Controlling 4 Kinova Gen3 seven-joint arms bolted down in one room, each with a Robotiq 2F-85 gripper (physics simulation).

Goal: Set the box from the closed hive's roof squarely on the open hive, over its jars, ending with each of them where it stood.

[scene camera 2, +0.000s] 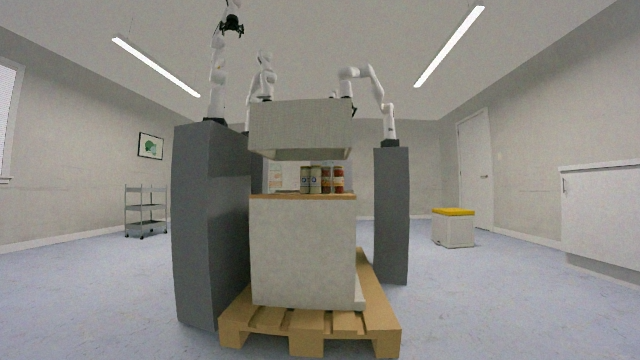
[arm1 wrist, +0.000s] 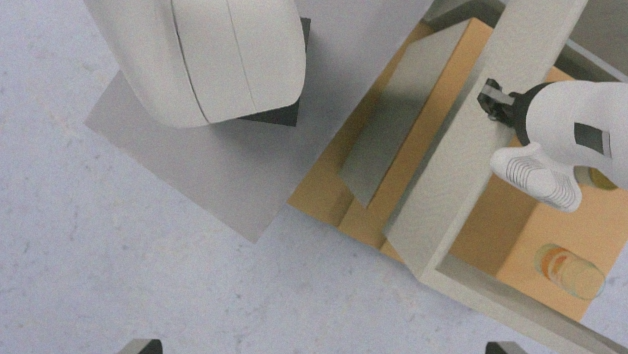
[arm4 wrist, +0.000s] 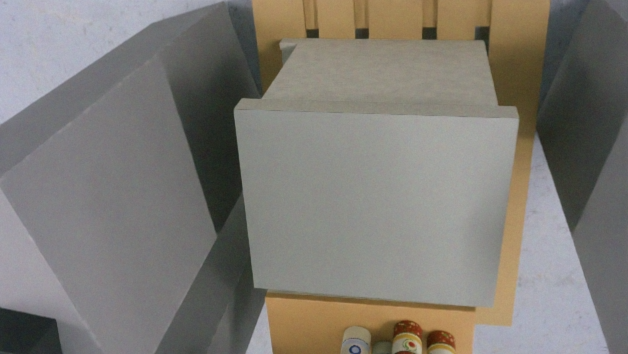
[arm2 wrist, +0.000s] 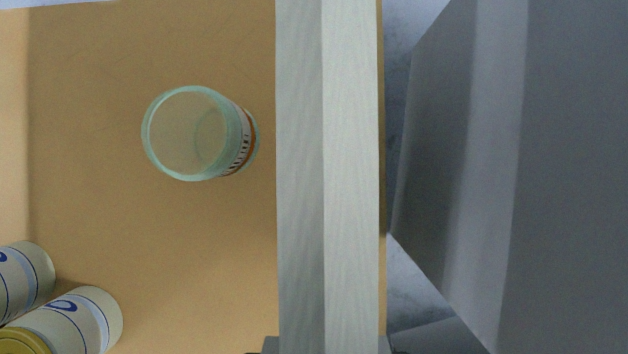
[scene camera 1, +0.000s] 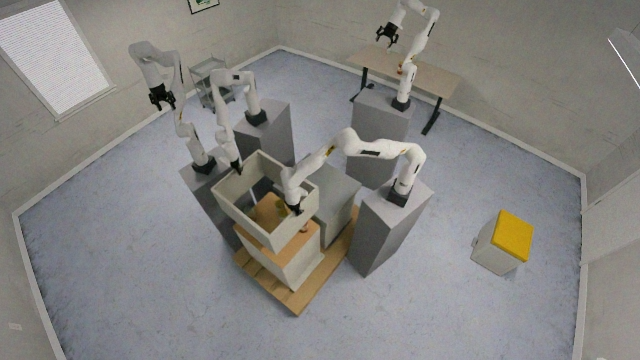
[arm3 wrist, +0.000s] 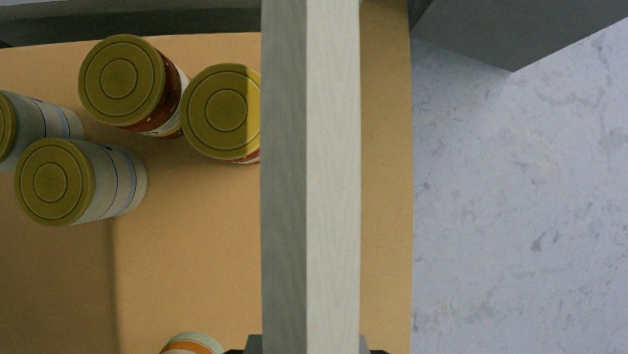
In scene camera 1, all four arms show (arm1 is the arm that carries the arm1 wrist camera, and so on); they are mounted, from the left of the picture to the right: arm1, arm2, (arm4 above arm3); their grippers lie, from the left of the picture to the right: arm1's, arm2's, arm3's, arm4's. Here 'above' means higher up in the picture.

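The grey open-bottomed box (scene camera 1: 245, 217) (scene camera 2: 300, 125) hangs roughly level above the open hive (scene camera 2: 302, 250). In scene camera 2 its lower edge is just above the jar tops, and its sides nearly line up with the hive's. Arm2's gripper (arm2 wrist: 327, 350) (scene camera 1: 238, 170) is shut on one wall, arm3's (arm3 wrist: 311, 350) (scene camera 1: 296, 207) on another. Arm1's gripper (arm1 wrist: 322, 347) (scene camera 1: 162, 101) and arm4's (scene camera 1: 386, 40) are open, away from the box. Lidded jars (arm3 wrist: 120, 80) (scene camera 2: 315, 180) and a glass jar (arm2 wrist: 187, 132) stand upright on the hive. The closed hive's flat roof (arm4 wrist: 375, 200) (scene camera 1: 340, 187) is bare.
Grey pedestals (scene camera 1: 390, 225) (scene camera 2: 192, 225) carry the arms around both hives. Both hives stand on a wooden pallet (scene camera 2: 310, 322). A yellow-lidded bin (scene camera 1: 512, 235) (scene camera 2: 452, 227), a cart (scene camera 2: 145, 206) and a desk (scene camera 1: 435, 77) stand farther off.
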